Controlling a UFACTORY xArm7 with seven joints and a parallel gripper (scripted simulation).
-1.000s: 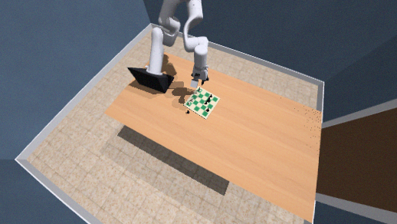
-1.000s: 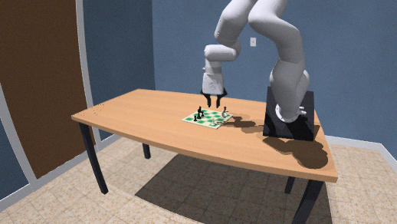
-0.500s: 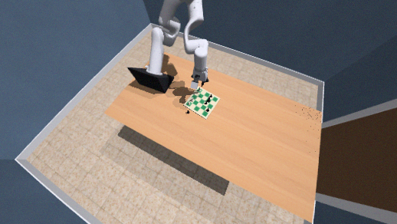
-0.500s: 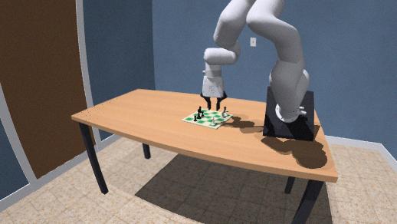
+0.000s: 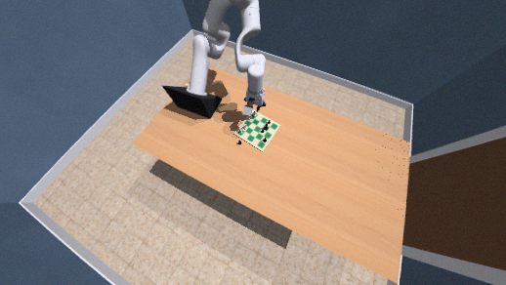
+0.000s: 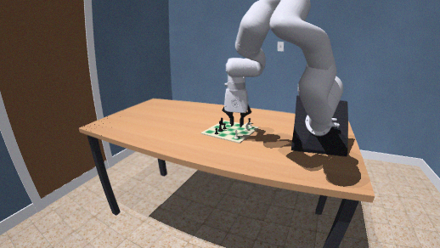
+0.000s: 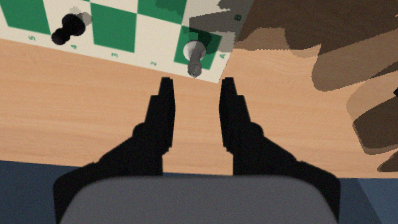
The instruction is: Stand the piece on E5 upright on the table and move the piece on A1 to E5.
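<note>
My gripper is now 6 cm above the white chess piece. Also, from my hand: chessboard 9 cm to the right, 8 cm below, 6 cm ahead; then black chess piece 15 cm to the right, 13 cm ahead, 7 cm below; then white piece 11 cm to the right, 7 cm below, 2 cm behind.
</note>
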